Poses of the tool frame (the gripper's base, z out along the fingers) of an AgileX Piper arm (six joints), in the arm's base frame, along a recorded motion.
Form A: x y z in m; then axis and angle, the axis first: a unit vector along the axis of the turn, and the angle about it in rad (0 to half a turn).
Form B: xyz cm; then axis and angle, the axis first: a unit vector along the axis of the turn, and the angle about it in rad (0 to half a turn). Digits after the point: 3 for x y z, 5 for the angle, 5 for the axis.
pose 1, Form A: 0.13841 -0.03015 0.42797 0.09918 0.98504 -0.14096 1.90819
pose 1, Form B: 13.841 -3.015 42.797 0.09918 0.98503 -0.14096 1.90819
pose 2, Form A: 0.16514 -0.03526 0.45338 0.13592 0.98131 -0.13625 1.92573
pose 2, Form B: 16.514 -3.526 45.338 0.13592 0.98131 -0.13625 1.92573
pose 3, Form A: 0.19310 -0.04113 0.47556 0.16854 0.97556 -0.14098 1.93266
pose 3, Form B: 19.310 -4.113 47.556 0.16854 0.97556 -0.14098 1.93266
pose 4, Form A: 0.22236 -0.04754 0.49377 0.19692 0.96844 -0.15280 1.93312
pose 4, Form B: 22.236 -4.754 49.377 0.19692 0.96844 -0.15280 1.93312
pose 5, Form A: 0.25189 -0.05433 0.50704 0.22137 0.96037 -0.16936 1.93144
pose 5, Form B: 25.189 -5.433 50.704 0.22137 0.96037 -0.16936 1.93144
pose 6, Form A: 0.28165 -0.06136 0.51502 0.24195 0.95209 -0.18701 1.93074
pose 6, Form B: 28.165 -6.136 51.502 0.24195 0.95210 -0.18701 1.93074
